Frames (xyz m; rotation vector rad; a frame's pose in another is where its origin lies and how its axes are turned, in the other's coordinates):
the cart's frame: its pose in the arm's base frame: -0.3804 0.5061 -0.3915 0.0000 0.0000 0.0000
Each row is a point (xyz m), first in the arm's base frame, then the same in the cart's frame.
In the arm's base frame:
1: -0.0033 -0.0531 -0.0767
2: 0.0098 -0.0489 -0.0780
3: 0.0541 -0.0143 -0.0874
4: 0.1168 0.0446 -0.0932
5: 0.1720 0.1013 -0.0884
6: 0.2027 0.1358 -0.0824
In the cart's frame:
1: 0.3771 -0.5592 0.3148
2: 0.3902 -0.5550 0.3135
3: 0.4345 -0.5204 0.3041
4: 0.4972 -0.4615 0.2983
5: 0.5524 -0.4048 0.3031
6: 0.5831 -0.3703 0.3091

